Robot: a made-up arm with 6 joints.
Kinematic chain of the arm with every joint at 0, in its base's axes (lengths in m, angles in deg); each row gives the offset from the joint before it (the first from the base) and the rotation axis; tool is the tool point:
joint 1: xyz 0 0 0.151 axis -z
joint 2: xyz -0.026 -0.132 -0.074 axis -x
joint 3: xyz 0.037 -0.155 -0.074 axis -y
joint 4: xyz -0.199 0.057 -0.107 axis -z
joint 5: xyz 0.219 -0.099 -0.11 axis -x
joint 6: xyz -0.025 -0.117 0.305 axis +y
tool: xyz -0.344 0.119 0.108
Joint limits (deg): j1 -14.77..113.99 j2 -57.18..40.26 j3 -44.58..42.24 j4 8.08..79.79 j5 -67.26..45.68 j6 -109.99..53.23
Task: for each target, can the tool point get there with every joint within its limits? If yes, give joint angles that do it. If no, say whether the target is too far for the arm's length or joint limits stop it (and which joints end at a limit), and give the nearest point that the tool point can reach.
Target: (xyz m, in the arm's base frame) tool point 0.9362 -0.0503 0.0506
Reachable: no: joint limits stop it (at a limit: joint 1, joint 3, joint 4, joint 6) | nearest point 0.3486 -0.1571 0.0585 | short by 0.597 m
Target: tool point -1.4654 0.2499 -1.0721
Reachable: no: too far | nearest point -0.8321 0.1419 -0.5054 | short by 0.857 m
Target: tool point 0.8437 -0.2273 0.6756
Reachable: no: joint limits stop it (at a limit: joint 1, joint 3, joint 4, joint 6) | nearest point 0.2727 -0.2834 0.4950 | short by 0.602 m
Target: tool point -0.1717 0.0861 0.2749
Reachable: yes | joints 100.77 -41.72 -17.42 45.98 31.66 19.52
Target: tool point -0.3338 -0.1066 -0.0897
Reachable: yes | joints 5.03 -35.48 -10.37 18.39 30.46 -49.24
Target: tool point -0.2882 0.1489 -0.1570
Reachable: yes | joints 71.95 21.75 16.90 64.01 28.36 -45.90
